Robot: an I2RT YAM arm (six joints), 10 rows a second.
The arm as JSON. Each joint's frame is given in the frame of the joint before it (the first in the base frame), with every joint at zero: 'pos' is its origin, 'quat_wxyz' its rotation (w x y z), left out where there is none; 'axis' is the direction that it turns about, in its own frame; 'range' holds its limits. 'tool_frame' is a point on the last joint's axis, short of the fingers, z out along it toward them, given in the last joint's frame.
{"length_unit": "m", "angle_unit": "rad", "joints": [
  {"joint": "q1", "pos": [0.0, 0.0, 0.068], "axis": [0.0, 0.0, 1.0], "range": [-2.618, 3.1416]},
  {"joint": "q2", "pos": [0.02, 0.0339, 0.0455], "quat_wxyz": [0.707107, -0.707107, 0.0, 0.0], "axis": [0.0, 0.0, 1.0], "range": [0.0, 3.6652]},
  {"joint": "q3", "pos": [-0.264, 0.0, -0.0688], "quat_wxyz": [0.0, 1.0, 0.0, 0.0], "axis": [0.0, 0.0, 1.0], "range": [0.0, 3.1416]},
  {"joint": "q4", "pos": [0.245, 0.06, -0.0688], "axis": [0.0, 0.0, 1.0], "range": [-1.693, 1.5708]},
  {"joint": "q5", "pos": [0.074, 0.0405, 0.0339], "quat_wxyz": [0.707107, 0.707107, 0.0, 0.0], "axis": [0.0, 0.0, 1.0], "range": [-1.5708, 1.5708]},
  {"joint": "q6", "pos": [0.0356, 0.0, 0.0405], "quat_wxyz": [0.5, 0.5, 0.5, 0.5], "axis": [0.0, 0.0, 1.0], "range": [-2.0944, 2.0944]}
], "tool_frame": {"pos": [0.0, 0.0, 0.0], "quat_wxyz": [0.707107, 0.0, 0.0, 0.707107]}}
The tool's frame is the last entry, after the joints.
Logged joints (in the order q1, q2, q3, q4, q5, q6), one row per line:
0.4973, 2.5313, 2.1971, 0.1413, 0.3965, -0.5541
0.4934, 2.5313, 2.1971, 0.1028, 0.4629, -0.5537
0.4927, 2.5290, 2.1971, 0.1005, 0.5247, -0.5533
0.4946, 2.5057, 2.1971, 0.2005, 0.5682, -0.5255
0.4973, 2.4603, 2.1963, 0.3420, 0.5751, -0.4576
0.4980, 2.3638, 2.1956, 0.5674, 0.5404, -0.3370
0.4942, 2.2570, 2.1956, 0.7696, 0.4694, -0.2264
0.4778, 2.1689, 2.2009, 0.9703, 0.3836, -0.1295
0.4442, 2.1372, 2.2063, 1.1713, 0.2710, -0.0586
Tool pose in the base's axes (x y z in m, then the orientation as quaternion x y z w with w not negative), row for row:
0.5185, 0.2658, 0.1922, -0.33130, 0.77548, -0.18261, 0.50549
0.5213, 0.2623, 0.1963, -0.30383, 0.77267, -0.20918, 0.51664
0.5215, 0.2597, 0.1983, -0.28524, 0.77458, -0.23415, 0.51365
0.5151, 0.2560, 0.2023, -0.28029, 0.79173, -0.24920, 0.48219
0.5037, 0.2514, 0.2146, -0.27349, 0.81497, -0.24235, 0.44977
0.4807, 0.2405, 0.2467, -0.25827, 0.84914, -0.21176, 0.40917
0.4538, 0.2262, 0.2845, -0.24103, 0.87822, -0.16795, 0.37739
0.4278, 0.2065, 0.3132, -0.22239, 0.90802, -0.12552, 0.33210
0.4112, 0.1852, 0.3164, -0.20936, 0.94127, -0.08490, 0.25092
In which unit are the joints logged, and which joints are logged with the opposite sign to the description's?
The joints are logged in radians. Opposite sign: q4.
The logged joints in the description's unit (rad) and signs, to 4 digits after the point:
0.4973, 2.5313, 2.1971, -0.1413, 0.3965, -0.5541
0.4934, 2.5313, 2.1971, -0.1028, 0.4629, -0.5537
0.4927, 2.5290, 2.1971, -0.1005, 0.5247, -0.5533
0.4946, 2.5057, 2.1971, -0.2005, 0.5682, -0.5255
0.4973, 2.4603, 2.1963, -0.3420, 0.5751, -0.4576
0.4980, 2.3638, 2.1956, -0.5674, 0.5404, -0.3370
0.4942, 2.2570, 2.1956, -0.7696, 0.4694, -0.2264
0.4778, 2.1689, 2.2009, -0.9703, 0.3836, -0.1295
0.4442, 2.1372, 2.2063, -1.1713, 0.2710, -0.0586

